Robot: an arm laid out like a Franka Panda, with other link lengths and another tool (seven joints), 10 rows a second.
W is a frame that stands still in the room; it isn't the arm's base.
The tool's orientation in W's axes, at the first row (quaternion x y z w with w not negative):
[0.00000, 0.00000, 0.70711, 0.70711]
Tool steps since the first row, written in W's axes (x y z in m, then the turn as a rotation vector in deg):
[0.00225, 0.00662, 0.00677, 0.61, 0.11, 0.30]
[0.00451, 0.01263, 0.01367, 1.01, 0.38, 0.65]
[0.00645, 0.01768, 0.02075, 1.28, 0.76, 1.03]
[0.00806, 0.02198, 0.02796, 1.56, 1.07, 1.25]
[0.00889, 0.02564, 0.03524, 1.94, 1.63, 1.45]
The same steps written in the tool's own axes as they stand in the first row. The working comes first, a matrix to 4 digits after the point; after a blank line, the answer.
The tool's axes in the first row as the columns of a matrix, in W's axes (used below as rounded here):
[0.0000, -1.0000, 0.0000]
[1.0000, 0.0000, 0.0000]
[0.0000, 0.0000, 1.0000]

[0.00662, -0.00225, 0.00677, 0.11, -0.61, 0.30]
[0.01263, -0.00451, 0.01367, 0.38, -1.01, 0.65]
[0.01768, -0.00645, 0.02075, 0.76, -1.28, 1.03]
[0.02198, -0.00806, 0.02796, 1.07, -1.56, 1.25]
[0.02564, -0.00889, 0.03524, 1.63, -1.94, 1.45]

